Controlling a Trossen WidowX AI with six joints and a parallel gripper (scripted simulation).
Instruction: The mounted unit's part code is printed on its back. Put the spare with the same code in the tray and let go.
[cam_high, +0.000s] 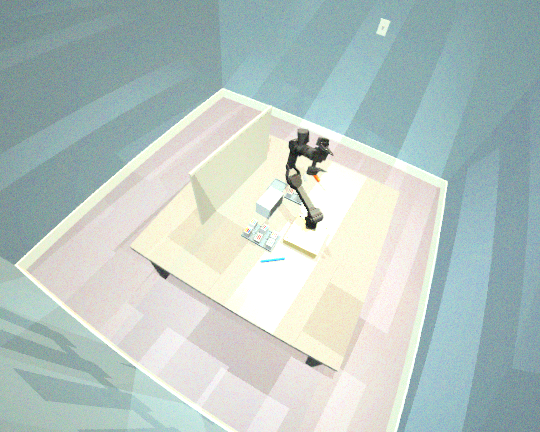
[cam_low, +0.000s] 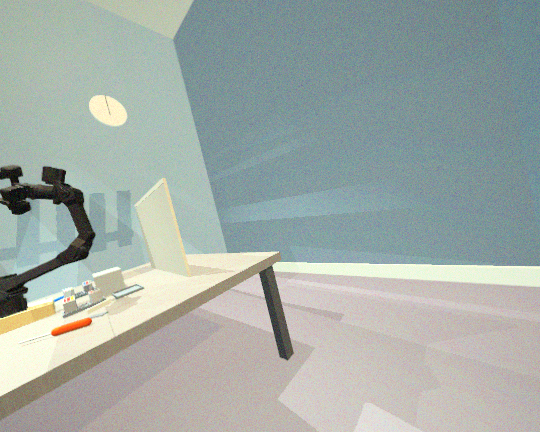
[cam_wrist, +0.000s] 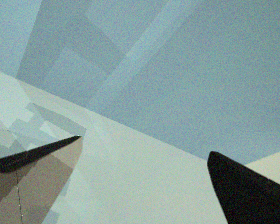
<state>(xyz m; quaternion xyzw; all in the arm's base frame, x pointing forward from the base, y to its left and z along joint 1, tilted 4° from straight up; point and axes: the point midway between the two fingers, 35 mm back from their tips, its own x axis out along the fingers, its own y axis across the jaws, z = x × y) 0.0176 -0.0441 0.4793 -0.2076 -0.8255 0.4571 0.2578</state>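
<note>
Right now my gripper tip is 490 mm above the white mounted unit, 270 mm short of it and 40 mm to the left of it. Also, from my gripper tip: beige panel 510 mm ahead, 310 mm below, 120 mm to the right; then blue pen 530 mm below, 300 mm to the left, 130 mm ahead.
</note>
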